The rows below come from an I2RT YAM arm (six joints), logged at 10 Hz.
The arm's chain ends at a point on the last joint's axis. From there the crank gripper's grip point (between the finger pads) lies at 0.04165 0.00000 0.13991 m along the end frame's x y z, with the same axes.
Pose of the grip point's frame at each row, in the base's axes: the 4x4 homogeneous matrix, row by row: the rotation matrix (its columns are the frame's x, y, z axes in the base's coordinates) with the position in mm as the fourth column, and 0 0 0 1 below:
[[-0.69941, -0.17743, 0.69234, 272.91], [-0.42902, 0.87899, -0.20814, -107.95], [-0.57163, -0.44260, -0.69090, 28.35], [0, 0, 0, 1]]
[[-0.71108, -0.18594, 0.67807, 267.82], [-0.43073, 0.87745, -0.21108, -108.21], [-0.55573, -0.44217, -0.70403, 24.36], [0, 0, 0, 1]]
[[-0.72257, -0.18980, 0.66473, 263.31], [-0.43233, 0.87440, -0.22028, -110.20], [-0.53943, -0.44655, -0.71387, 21.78], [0, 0, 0, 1]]
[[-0.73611, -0.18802, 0.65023, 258.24], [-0.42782, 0.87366, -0.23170, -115.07], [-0.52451, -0.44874, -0.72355, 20.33], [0, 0, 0, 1]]
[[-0.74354, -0.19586, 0.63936, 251.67], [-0.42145, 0.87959, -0.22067, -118.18], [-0.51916, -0.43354, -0.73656, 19.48], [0, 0, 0, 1]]
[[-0.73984, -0.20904, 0.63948, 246.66], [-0.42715, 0.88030, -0.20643, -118.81], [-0.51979, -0.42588, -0.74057, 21.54], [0, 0, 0, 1]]
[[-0.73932, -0.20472, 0.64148, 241.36], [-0.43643, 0.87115, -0.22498, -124.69], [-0.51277, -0.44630, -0.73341, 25.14], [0, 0, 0, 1]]
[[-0.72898, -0.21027, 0.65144, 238.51], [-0.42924, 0.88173, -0.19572, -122.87], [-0.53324, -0.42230, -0.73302, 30.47], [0, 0, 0, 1]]
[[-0.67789, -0.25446, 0.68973, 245.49], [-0.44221, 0.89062, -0.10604, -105.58], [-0.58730, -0.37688, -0.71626, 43.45], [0, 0, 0, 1]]
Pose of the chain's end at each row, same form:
[[-0.69941, -0.17743, 0.69234, 205.18], [-0.42902, 0.87899, -0.20814, -60.96], [-0.57163, -0.44260, -0.69090, 148.82], [0, 0, 0, 1]]
[[-0.71108, -0.18594, 0.67807, 202.57], [-0.43073, 0.87745, -0.21108, -60.74], [-0.55573, -0.44217, -0.70403, 146.01], [0, 0, 0, 1]]
[[-0.72257, -0.18980, 0.66473, 200.40], [-0.43233, 0.87440, -0.22028, -61.37], [-0.53943, -0.44655, -0.71387, 144.12], [0, 0, 0, 1]]
[[-0.73611, -0.18802, 0.65023, 197.93], [-0.42782, 0.87366, -0.23170, -64.83], [-0.52451, -0.44874, -0.72355, 143.41], [0, 0, 0, 1]]
[[-0.74354, -0.19586, 0.63936, 193.19], [-0.42145, 0.87959, -0.22067, -69.75], [-0.51916, -0.43354, -0.73656, 144.16], [0, 0, 0, 1]]
[[-0.73984, -0.20904, 0.63948, 188.00], [-0.42715, 0.88030, -0.20643, -72.14], [-0.51979, -0.42588, -0.74057, 146.80], [0, 0, 0, 1]]
[[-0.73932, -0.20472, 0.64148, 182.40], [-0.43643, 0.87115, -0.22498, -75.04], [-0.51277, -0.44630, -0.73341, 149.11], [0, 0, 0, 1]]
[[-0.72898, -0.21027, 0.65144, 177.73], [-0.42924, 0.88173, -0.19572, -77.61], [-0.53324, -0.42230, -0.73302, 155.24], [0, 0, 0, 1]]
[[-0.67789, -0.25446, 0.68973, 177.22], [-0.44221, 0.89062, -0.10604, -72.33], [-0.58730, -0.37688, -0.71626, 168.12], [0, 0, 0, 1]]

